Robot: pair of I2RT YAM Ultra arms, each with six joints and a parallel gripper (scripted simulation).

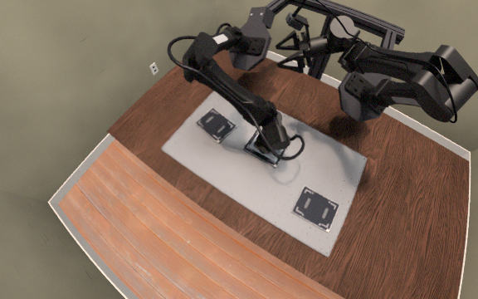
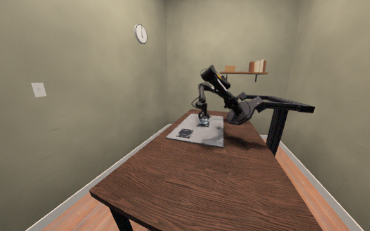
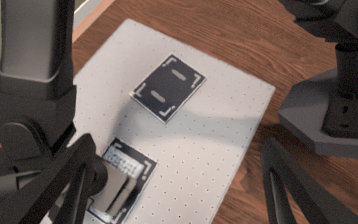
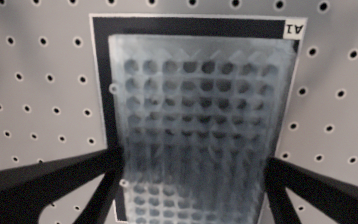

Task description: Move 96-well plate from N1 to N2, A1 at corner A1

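Right now the clear 96-well plate is 10 mm below my right hand. Round my right hand: white corner label 50 mm ahead, 70 mm to the left, 30 mm below; black plate nest 40 mm below.
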